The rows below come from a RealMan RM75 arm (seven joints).
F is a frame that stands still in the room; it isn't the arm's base.
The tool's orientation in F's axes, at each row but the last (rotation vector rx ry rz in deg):
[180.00, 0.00, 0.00]
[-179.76, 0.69, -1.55]
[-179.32, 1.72, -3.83]
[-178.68, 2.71, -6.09]
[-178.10, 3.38, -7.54]
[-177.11, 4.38, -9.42]
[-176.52, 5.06, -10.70]
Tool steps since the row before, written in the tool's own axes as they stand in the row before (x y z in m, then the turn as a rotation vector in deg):
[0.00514, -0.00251, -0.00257, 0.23, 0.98, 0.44]
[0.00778, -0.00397, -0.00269, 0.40, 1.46, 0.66]
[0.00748, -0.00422, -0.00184, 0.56, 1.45, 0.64]
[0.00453, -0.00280, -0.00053, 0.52, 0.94, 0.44]
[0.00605, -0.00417, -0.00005, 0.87, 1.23, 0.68]
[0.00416, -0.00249, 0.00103, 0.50, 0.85, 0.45]
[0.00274, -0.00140, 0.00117, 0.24, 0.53, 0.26]
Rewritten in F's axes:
[0.00514, 0.00251, 0.00257, 0.23, -0.98, -0.44]
[0.00776, 0.00390, 0.00284, 0.40, -1.46, -0.66]
[0.00747, 0.00405, 0.00220, 0.56, -1.45, -0.63]
[0.00456, 0.00265, 0.00090, 0.52, -0.95, -0.42]
[0.00617, 0.00393, 0.00069, 0.88, -1.24, -0.64]
[0.00436, 0.00231, -0.00047, 0.50, -0.85, -0.44]
[0.00293, 0.00129, -0.00075, 0.24, -0.53, -0.26]

